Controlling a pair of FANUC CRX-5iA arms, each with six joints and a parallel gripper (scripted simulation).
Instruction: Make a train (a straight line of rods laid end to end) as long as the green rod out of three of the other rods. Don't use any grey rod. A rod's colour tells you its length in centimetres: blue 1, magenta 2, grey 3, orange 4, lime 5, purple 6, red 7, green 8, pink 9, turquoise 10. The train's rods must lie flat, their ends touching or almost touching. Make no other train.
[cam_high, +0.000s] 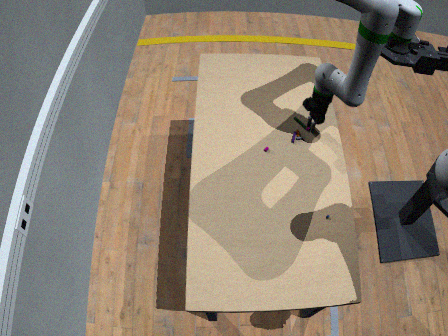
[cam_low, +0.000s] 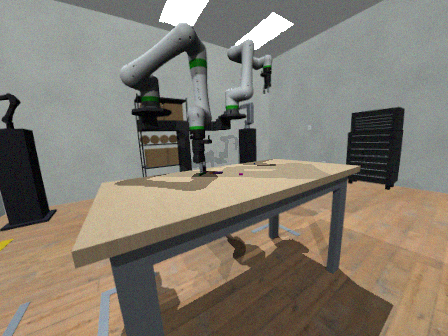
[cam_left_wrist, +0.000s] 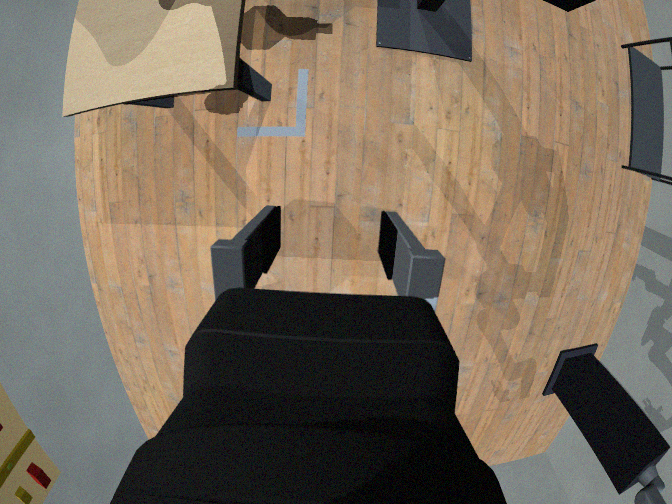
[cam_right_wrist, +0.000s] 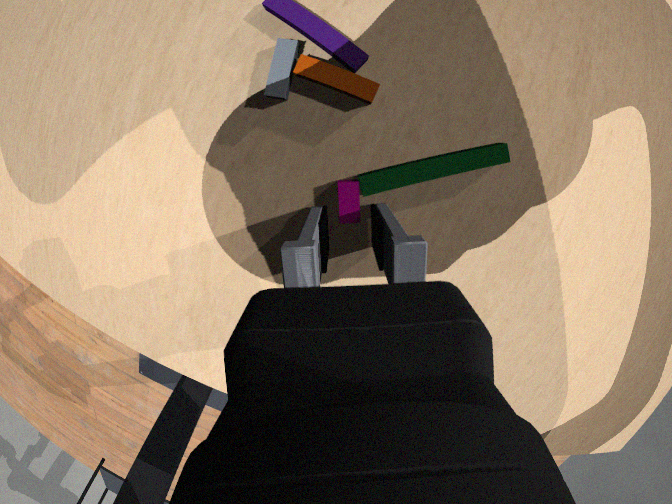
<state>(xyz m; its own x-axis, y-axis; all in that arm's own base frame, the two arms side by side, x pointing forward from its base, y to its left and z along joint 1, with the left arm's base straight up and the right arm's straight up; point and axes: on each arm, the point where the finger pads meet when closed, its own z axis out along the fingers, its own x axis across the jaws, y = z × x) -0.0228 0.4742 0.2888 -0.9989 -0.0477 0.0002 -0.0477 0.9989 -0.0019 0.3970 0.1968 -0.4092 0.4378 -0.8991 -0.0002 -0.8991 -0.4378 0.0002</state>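
Right now my right hand is 4 cm short of the green rod, 3 cm to the left of it and 2 cm above it. Round my right hand: orange rod: 7 cm ahead, 3 cm to the left, 2 cm below; grey rod: 6 cm to the left, 6 cm ahead, 2 cm below; purple rod: 9 cm ahead, 5 cm to the left, 2 cm below.
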